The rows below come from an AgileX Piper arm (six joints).
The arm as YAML. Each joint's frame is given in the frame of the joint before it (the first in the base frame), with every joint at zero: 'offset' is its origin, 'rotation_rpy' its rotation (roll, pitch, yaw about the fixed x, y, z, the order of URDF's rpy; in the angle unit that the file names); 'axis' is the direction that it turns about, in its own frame. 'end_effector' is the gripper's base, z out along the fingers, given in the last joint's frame.
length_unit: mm
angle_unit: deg
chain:
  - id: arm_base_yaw
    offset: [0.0, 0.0, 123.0]
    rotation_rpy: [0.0, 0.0, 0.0]
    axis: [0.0, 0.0, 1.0]
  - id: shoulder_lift
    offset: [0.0, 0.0, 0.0]
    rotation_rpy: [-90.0, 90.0, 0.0]
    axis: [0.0, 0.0, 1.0]
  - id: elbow
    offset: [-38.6, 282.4, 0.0]
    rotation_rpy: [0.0, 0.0, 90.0]
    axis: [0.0, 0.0, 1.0]
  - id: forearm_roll
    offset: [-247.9, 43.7, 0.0]
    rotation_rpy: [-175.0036, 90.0, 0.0]
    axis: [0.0, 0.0, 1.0]
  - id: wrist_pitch
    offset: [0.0, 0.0, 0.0]
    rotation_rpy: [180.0, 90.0, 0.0]
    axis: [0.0, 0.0, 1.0]
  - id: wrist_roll
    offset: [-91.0, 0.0, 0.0]
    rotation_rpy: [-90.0, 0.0, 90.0]
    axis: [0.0, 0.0, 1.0]
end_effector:
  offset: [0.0, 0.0, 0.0]
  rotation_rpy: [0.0, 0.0, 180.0]
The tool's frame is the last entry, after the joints.
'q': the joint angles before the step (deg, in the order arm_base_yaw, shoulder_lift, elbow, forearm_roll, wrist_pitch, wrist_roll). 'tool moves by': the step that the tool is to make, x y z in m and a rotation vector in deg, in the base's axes. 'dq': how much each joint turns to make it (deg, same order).
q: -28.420, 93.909, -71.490, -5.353, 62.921, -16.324
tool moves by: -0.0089, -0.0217, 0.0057, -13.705, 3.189, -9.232
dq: 0.005, -0.008, 0.004, -17.178, -0.504, 15.063
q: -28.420, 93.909, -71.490, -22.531, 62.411, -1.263
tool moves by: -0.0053, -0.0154, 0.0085, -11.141, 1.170, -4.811
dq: -0.006, 0.000, 0.000, -13.059, -0.003, 9.916
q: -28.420, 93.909, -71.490, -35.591, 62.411, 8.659
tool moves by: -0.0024, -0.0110, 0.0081, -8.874, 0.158, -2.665
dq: -0.007, 0.129, -0.001, -10.104, -0.002, 7.290
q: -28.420, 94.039, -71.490, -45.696, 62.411, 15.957
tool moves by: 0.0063, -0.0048, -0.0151, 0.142, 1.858, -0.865
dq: -0.003, 2.822, -0.004, -1.243, -0.003, 1.739
